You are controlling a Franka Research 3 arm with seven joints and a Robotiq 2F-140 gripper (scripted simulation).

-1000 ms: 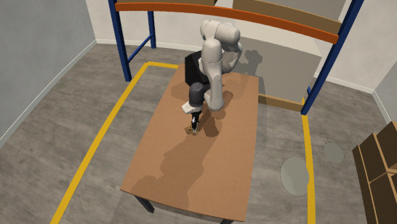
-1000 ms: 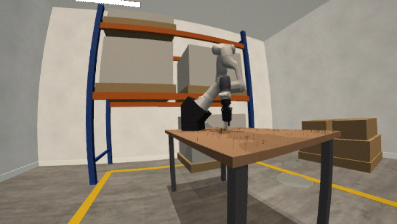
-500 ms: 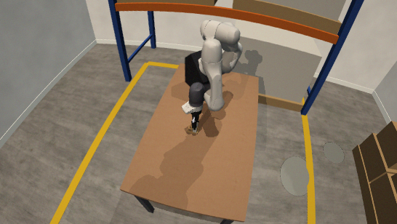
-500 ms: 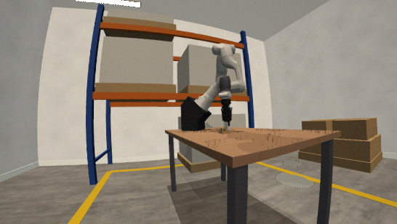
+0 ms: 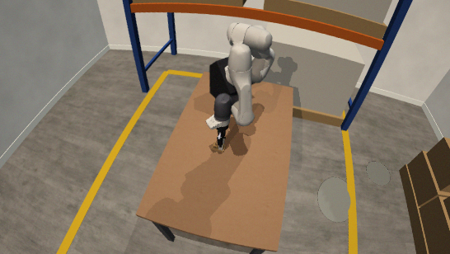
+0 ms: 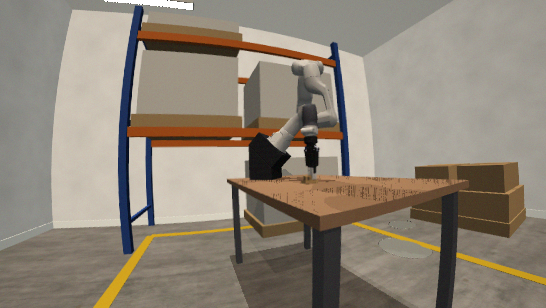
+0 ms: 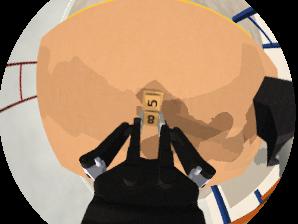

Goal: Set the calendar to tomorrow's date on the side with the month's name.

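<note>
Right now my hand is 20 mm to the left of the wooden tray and 40 mm above it.
</note>
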